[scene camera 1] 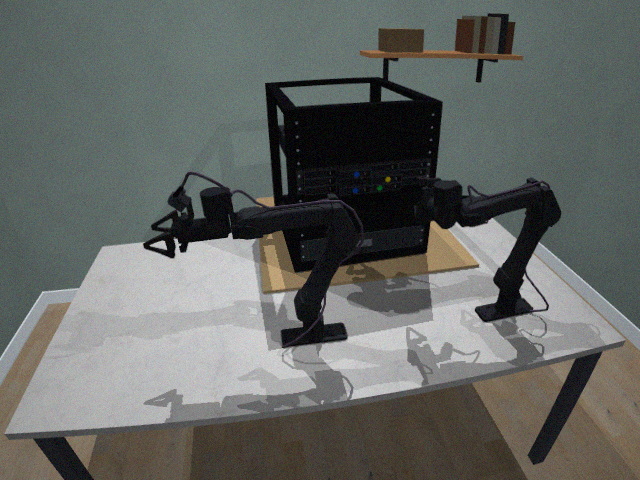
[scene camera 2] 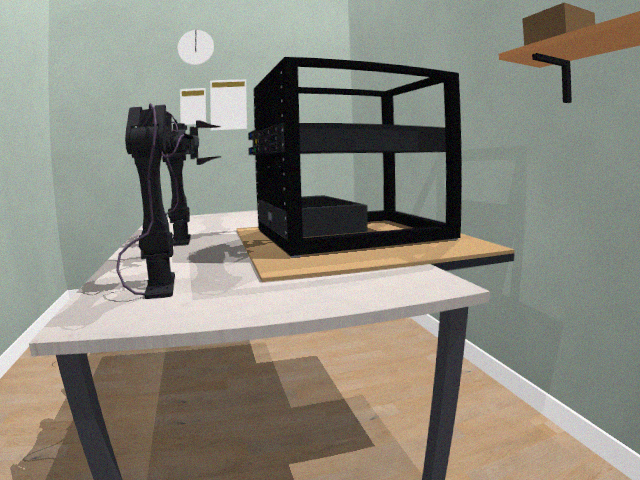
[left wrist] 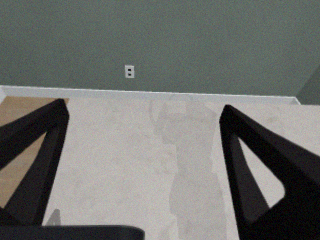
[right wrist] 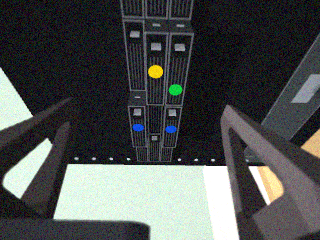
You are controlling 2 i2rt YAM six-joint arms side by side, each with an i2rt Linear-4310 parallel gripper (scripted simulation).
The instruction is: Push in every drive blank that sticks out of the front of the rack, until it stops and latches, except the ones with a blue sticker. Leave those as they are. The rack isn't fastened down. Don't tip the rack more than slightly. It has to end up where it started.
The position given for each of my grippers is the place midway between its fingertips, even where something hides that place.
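Scene camera 1 gives me my left gripper [scene camera 1: 147, 236], a black rack [scene camera 1: 319, 136] and a wooden board [scene camera 1: 444, 253]. From scene camera 2 I get the black rack [scene camera 2: 276, 98] again, along with the wooden board [scene camera 2: 272, 263]. The right wrist view shows my right gripper [right wrist: 151, 108], a green-sticker blank [right wrist: 179, 50], a yellow-sticker blank [right wrist: 156, 48] and the black rack [right wrist: 256, 63]. On the left wrist view there's my left gripper [left wrist: 146, 109]. The black rack is out of frame in the left wrist view, and the green-sticker blank is out of frame in the left wrist view too.
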